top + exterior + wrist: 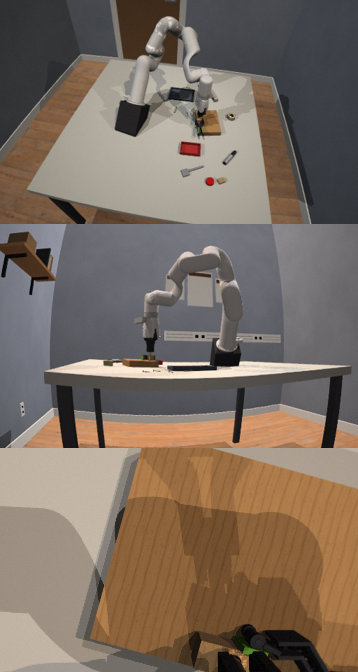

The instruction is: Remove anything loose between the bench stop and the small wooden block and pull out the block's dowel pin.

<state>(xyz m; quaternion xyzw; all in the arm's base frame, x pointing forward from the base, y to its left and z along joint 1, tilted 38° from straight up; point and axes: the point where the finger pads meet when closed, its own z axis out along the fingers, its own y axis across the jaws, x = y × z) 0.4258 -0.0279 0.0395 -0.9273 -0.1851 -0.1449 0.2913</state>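
The dowel pin is 2 cm below my hand. From my hand the other things lie so: red tray 23 cm to the right, 9 cm below, 4 cm behind; small wooden block 5 cm below; loose dowel 17 cm behind, 10 cm to the left, 9 cm below.
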